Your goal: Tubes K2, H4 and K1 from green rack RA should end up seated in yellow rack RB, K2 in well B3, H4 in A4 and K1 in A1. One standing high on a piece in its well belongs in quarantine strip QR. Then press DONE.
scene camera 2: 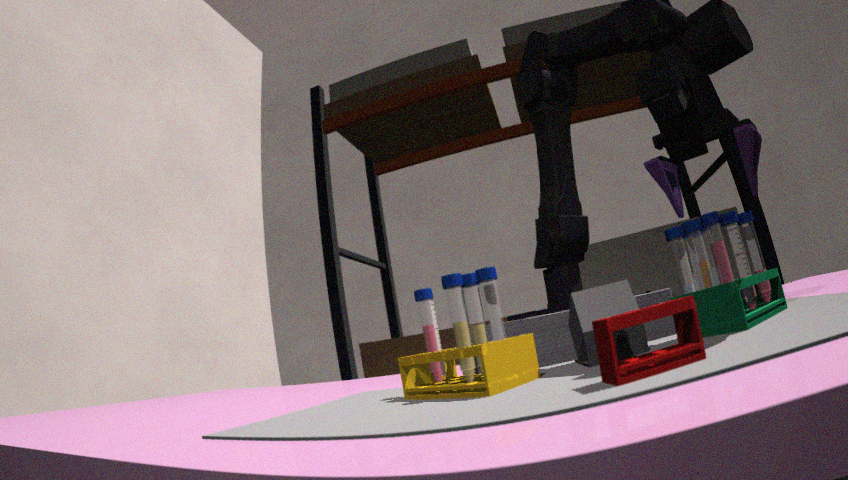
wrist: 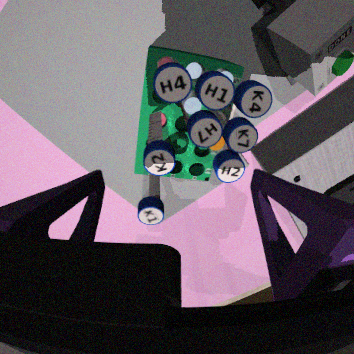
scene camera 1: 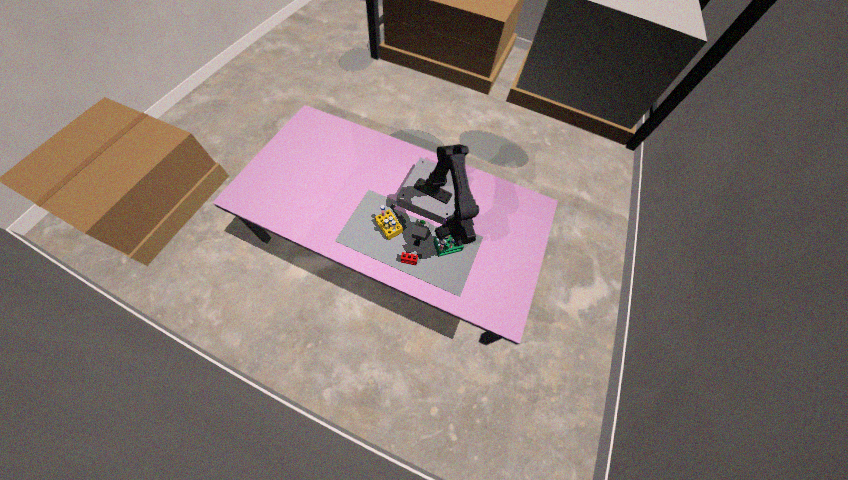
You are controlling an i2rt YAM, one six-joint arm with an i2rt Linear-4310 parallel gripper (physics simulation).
The same spot on a grey mat: (scene camera 2: 566, 387) is (scene camera 1: 398, 251).
